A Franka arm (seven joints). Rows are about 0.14 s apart.
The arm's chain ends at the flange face. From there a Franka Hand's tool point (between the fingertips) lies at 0.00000 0.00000 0.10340 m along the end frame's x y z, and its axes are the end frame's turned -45 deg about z.
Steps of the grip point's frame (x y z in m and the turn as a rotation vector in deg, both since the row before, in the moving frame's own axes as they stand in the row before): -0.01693 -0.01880 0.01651 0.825 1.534 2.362; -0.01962 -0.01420 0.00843 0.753 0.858 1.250; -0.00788 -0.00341 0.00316 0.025 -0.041 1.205; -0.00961 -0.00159 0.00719 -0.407 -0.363 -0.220
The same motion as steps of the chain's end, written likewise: -0.02623 0.00167 0.01656 1.668 0.501 2.362; -0.02407 0.00589 0.00845 1.139 0.074 1.250; -0.00790 0.00314 0.00316 -0.011 -0.047 1.205; -0.00798 0.00469 0.00719 -0.544 0.031 -0.220
